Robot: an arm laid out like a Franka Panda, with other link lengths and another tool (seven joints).
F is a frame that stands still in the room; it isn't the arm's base.
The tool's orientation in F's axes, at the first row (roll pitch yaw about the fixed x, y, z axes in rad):
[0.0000, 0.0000, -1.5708]
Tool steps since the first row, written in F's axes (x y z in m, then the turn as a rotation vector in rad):
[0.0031, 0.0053, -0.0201, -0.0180, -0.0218, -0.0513]
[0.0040, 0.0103, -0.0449, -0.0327, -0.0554, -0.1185]
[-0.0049, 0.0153, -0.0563, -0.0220, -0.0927, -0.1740]
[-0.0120, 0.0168, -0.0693, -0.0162, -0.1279, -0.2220]
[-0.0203, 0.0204, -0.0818, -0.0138, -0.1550, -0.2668]
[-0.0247, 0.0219, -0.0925, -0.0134, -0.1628, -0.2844]
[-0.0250, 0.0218, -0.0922, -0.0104, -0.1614, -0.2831]
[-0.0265, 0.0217, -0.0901, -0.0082, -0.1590, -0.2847]
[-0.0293, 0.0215, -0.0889, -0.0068, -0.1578, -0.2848]
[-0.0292, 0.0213, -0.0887, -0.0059, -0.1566, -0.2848]
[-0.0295, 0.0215, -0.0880, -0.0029, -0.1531, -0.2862]
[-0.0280, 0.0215, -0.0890, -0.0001, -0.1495, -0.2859]
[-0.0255, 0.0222, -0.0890, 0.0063, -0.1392, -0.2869]
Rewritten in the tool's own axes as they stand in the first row. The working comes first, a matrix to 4 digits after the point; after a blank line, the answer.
The tool's axes in the first row as the columns of a matrix, in F's axes (used below as rounded here):
[0.0000, 1.0000, 0.0000]
[-1.0000, 0.0000, 0.0000]
[0.0000, 0.0000, 1.0000]

[-0.0053, 0.0031, -0.0201, 0.0218, -0.0180, -0.0513]
[-0.0103, 0.0040, -0.0449, 0.0554, -0.0327, -0.1185]
[-0.0153, -0.0049, -0.0563, 0.0927, -0.0220, -0.1740]
[-0.0168, -0.0120, -0.0693, 0.1279, -0.0162, -0.2220]
[-0.0204, -0.0203, -0.0818, 0.1550, -0.0138, -0.2668]
[-0.0219, -0.0247, -0.0925, 0.1628, -0.0134, -0.2844]
[-0.0218, -0.0250, -0.0922, 0.1614, -0.0104, -0.2831]
[-0.0217, -0.0265, -0.0901, 0.1590, -0.0082, -0.2847]
[-0.0215, -0.0293, -0.0889, 0.1578, -0.0068, -0.2848]
[-0.0213, -0.0292, -0.0887, 0.1566, -0.0059, -0.2848]
[-0.0215, -0.0295, -0.0880, 0.1531, -0.0029, -0.2862]
[-0.0215, -0.0280, -0.0890, 0.1495, -0.0001, -0.2859]
[-0.0222, -0.0255, -0.0890, 0.1392, 0.0063, -0.2869]

